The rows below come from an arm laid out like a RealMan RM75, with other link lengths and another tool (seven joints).
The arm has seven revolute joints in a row. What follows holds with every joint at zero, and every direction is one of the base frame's. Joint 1 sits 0.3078 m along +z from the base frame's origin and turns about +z. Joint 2 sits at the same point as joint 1 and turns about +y. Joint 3 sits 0.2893 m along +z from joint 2 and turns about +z. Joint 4 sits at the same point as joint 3 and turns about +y. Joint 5 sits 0.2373 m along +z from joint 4 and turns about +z. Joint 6 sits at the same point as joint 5 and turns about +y. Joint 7 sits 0.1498 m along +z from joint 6 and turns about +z. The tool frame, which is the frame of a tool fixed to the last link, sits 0.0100 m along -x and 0.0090 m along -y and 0.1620 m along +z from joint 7; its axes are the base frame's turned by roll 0.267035, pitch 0.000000 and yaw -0.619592 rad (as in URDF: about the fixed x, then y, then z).
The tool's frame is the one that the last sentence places.
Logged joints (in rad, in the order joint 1, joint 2, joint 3, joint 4, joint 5, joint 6, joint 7), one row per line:
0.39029 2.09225 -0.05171 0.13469 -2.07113 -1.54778 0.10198
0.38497 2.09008 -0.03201 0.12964 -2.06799 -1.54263 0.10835
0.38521 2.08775 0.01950 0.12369 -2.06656 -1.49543 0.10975
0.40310 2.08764 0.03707 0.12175 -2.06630 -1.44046 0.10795
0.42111 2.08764 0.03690 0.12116 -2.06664 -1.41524 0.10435
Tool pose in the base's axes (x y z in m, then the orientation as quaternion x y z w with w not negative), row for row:
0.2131 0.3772 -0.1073 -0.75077 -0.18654 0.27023 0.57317
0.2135 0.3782 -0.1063 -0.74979 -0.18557 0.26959 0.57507
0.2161 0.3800 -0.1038 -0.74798 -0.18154 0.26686 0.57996
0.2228 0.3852 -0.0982 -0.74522 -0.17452 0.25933 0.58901
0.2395 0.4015 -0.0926 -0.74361 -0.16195 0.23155 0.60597
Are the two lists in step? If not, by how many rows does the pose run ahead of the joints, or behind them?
The pose runs 2 rows behind the joints: the pose in row i belongs to the joints in row i - 2.
